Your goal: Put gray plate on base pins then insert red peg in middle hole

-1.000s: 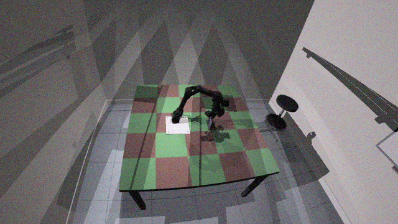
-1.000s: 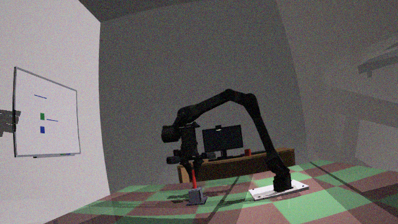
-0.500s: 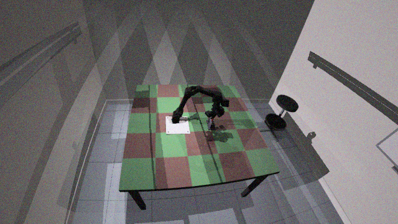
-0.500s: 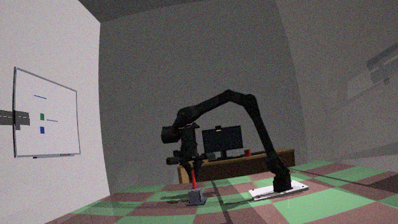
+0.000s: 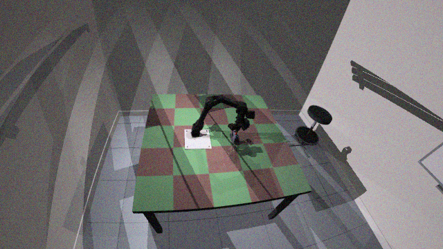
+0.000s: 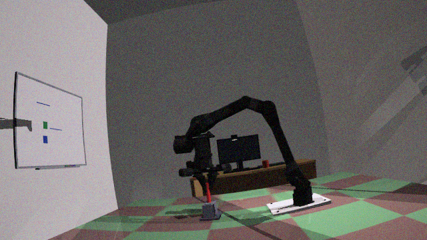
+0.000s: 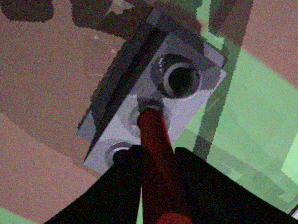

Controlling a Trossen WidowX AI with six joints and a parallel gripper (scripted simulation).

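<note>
Right now my gripper tip is right at the red peg. The rest, counted from my gripper tip: gray plate: 50 mm below; base: 90 mm below.
</note>
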